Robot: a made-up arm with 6 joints.
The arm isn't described. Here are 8 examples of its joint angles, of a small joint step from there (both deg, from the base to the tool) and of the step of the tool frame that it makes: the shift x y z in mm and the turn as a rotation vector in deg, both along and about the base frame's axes.
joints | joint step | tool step
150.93 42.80 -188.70 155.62 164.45 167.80 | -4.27 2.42 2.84 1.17 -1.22 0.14 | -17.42 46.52 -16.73 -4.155 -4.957 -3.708
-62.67 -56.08 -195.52 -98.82 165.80 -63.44 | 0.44 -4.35 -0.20 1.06 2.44 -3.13 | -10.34 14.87 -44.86 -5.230 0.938 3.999
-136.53 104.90 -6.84 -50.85 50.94 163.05 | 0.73 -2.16 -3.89 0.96 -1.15 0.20 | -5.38 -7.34 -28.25 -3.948 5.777 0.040
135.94 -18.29 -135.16 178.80 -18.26 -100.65 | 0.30 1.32 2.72 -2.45 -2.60 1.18 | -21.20 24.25 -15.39 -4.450 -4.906 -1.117
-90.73 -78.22 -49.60 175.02 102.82 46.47 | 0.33 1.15 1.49 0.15 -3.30 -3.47 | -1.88 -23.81 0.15 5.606 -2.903 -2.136
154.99 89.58 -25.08 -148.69 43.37 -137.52 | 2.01 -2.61 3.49 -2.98 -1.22 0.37 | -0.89 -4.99 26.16 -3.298 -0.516 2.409
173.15 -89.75 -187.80 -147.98 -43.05 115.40 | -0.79 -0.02 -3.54 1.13 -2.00 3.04 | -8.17 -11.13 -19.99 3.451 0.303 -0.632
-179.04 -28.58 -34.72 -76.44 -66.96 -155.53 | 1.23 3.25 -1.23 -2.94 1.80 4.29 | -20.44 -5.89 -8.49 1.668 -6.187 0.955
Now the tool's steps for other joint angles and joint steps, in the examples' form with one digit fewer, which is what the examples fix.
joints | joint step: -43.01 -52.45 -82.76 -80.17 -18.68 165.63 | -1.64 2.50 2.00 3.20 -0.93 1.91
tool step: 28.2 -23.9 -1.2 5.54 1.51 2.53
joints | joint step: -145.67 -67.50 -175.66 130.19 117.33 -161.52 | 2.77 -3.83 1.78 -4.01 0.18 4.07
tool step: -4.1 35.3 -33.3 -3.06 -3.04 -1.93
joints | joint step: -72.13 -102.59 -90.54 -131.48 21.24 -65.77 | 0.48 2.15 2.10 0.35 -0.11 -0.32
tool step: 4.3 -27.7 25.8 4.19 1.39 0.53
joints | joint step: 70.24 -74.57 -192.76 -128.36 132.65 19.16 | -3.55 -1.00 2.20 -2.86 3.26 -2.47
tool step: -45.4 12.6 -4.0 0.05 1.42 0.02
